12 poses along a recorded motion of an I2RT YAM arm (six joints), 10 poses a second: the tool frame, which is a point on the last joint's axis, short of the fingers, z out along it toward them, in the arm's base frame.
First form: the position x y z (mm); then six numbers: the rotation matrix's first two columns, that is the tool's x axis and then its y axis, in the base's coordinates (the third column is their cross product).
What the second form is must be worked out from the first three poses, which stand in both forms.
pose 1, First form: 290 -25 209 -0.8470 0.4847 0.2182 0.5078 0.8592 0.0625
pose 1, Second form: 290 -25 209 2.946 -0.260 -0.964 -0.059
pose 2, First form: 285 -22 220 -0.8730 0.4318 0.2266 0.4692 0.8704 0.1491
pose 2, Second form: 285 -22 220 2.955 -0.235 -0.967 -0.101
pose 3, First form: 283 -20 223 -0.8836 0.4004 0.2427 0.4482 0.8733 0.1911
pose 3, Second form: 283 -20 223 2.945 -0.221 -0.967 -0.122
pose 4, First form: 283 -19 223 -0.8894 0.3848 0.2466 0.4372 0.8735 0.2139
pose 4, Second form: 283 -19 223 2.944 -0.214 -0.968 -0.134
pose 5, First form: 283 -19 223 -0.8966 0.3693 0.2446 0.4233 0.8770 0.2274
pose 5, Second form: 283 -19 223 2.947 -0.207 -0.968 -0.139
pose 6, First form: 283 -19 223 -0.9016 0.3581 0.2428 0.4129 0.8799 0.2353
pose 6, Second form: 283 -19 223 2.948 -0.201 -0.969 -0.143
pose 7, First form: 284 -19 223 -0.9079 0.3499 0.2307 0.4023 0.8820 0.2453
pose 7, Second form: 284 -19 223 2.961 -0.195 -0.970 -0.146
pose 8, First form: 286 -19 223 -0.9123 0.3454 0.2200 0.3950 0.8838 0.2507
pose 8, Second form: 286 -19 223 2.972 -0.192 -0.970 -0.147
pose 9, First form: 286 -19 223 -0.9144 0.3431 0.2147 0.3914 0.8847 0.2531
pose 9, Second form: 286 -19 223 2.977 -0.190 -0.971 -0.147
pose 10, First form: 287 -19 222 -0.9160 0.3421 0.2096 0.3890 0.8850 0.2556
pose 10, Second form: 287 -19 222 2.982 -0.190 -0.971 -0.148
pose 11, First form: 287 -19 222 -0.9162 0.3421 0.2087 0.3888 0.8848 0.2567
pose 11, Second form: 287 -19 222 2.984 -0.189 -0.971 -0.149
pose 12, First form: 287 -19 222 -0.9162 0.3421 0.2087 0.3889 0.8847 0.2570
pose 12, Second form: 287 -19 222 2.984 -0.189 -0.971 -0.149
